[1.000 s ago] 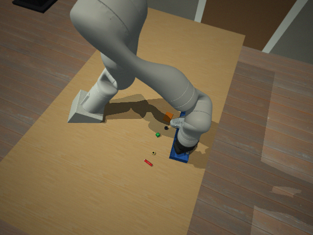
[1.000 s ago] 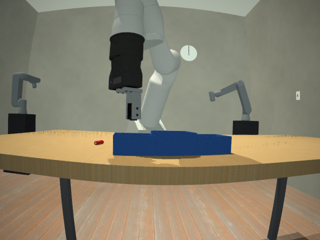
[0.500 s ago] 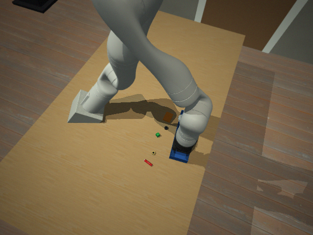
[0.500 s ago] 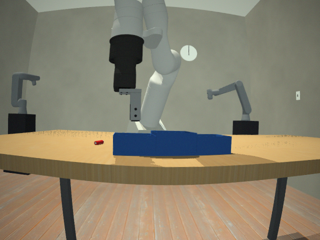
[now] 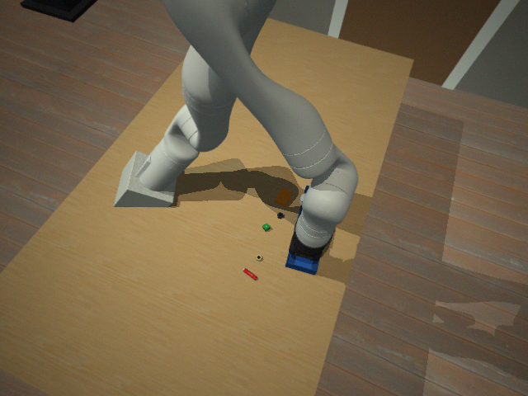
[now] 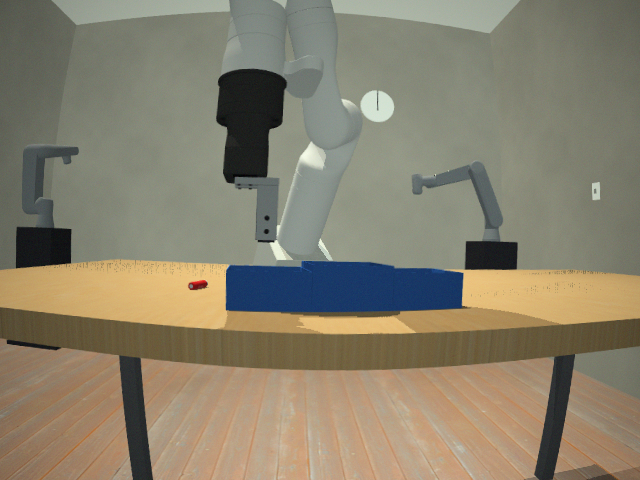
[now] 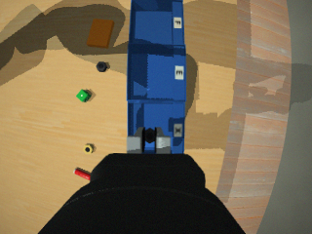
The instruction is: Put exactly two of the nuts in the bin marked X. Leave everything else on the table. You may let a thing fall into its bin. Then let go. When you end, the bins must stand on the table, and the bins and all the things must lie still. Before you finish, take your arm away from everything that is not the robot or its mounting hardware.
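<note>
The green block is 120 mm behind my hand, 50 mm to the left of it and 80 mm below it. The rest, counted from my hand: yellow nut: 110 mm behind, 40 mm to the right, 80 mm below; red cylinder: 110 mm behind, 100 mm to the right, 80 mm below; row of blue bins: 90 mm to the left, 60 mm below.
</note>
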